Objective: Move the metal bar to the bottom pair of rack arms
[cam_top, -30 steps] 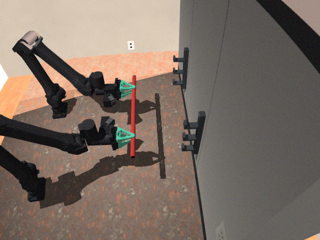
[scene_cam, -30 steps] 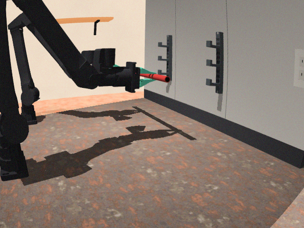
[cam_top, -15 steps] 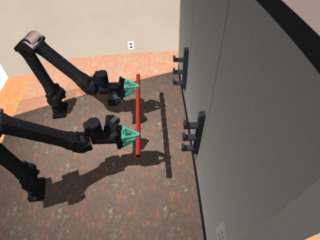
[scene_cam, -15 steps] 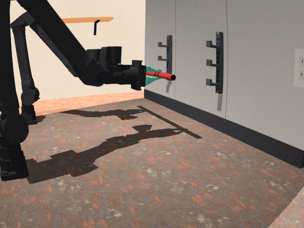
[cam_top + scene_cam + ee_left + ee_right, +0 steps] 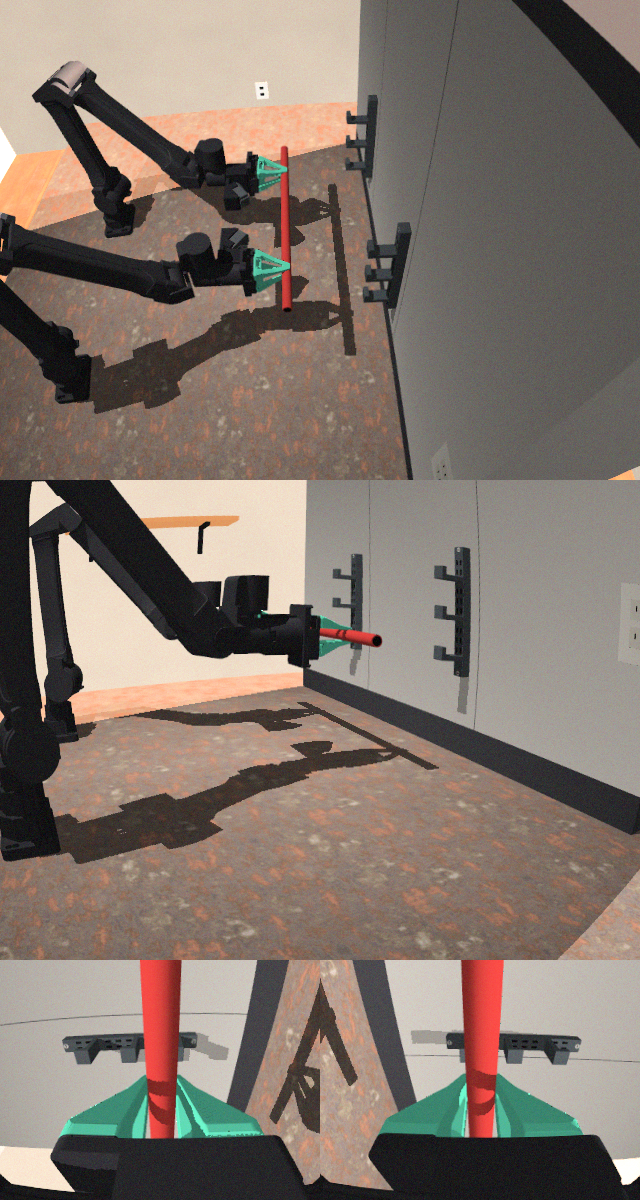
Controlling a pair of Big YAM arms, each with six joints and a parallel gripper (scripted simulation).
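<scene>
The red metal bar is 10 mm behind my right hand and 150 mm to the left of it. Also, from my right hand: grey wall 370 mm ahead, 120 mm to the left, 220 mm above; then dark baseboard 220 mm ahead, 110 mm to the left, 200 mm below.
</scene>
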